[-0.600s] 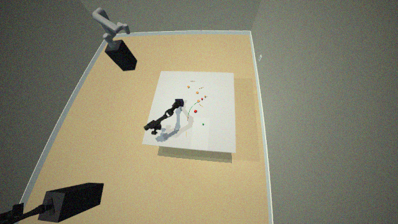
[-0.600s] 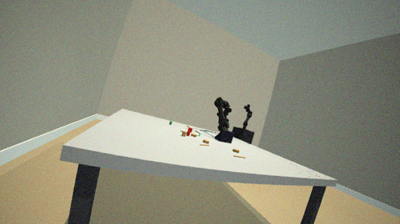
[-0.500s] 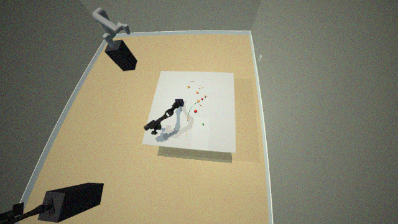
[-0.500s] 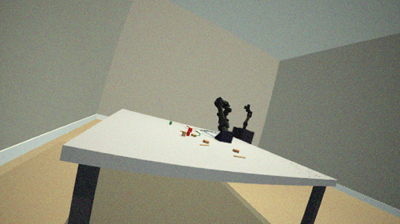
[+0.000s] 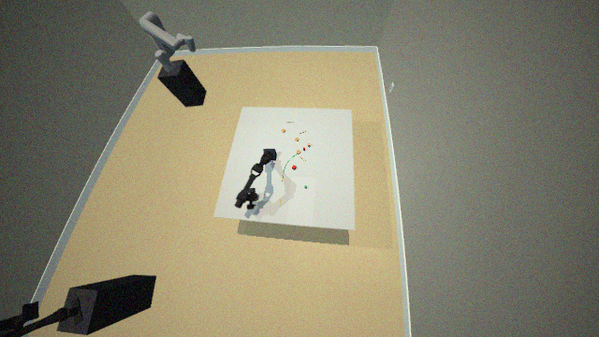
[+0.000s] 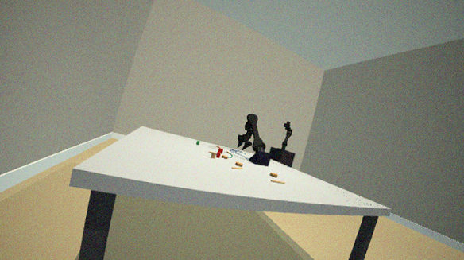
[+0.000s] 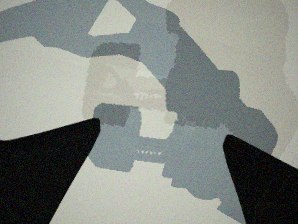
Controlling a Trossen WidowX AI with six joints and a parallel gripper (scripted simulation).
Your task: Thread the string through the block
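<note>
Right now my gripper tip is 360 mm short of the red block, 320 mm to the right of it and 20 mm above it. Round my gripper tip: round wooden button: 490 mm to the left, 400 mm ahead, 30 mm below; then green object: 460 mm ahead, 110 mm to the left, 20 mm below.
</note>
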